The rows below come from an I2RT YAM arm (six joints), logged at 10 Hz.
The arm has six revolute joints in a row. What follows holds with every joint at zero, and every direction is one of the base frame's. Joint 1 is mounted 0.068 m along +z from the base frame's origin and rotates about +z. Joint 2 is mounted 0.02 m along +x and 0.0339 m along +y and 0.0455 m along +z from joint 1 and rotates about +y. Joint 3 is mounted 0.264 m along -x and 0.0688 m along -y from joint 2 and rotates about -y. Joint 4 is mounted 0.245 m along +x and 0.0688 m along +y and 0.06 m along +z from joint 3 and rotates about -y. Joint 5 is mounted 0.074 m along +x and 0.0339 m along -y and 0.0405 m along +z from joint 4 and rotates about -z. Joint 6 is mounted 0.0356 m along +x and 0.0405 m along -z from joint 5 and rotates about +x. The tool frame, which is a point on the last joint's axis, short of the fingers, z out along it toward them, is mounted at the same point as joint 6; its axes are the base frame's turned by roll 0, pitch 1.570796 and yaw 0 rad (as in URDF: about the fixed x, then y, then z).
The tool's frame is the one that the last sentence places.
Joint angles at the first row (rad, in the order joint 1, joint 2, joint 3, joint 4, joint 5, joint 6):
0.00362, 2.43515, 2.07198, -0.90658, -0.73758, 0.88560
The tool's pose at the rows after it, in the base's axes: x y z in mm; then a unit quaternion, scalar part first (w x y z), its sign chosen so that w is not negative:
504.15, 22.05, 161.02, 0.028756, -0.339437, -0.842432, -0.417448
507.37, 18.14, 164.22, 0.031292, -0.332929, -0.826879, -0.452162
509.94, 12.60, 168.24, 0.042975, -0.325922, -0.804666, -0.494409
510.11, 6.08, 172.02, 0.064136, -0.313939, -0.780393, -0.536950
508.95, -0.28, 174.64, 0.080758, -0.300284, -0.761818, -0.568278
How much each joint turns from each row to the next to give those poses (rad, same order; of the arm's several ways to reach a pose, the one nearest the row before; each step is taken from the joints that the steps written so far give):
-0.01105, -0.00002, -0.00001, 0.03854, -0.07286, 0.01984
-0.01107, 0.00003, 0.00004, 0.04004, -0.07325, 0.02289
-0.01487, 0.00001, 0.00002, 0.03852, -0.09842, 0.03395
-0.01680, -0.00004, -0.00010, 0.01645, -0.11330, 0.02021
-0.01524, 0.00000, 0.00002, -0.00076, -0.09002, -0.00227

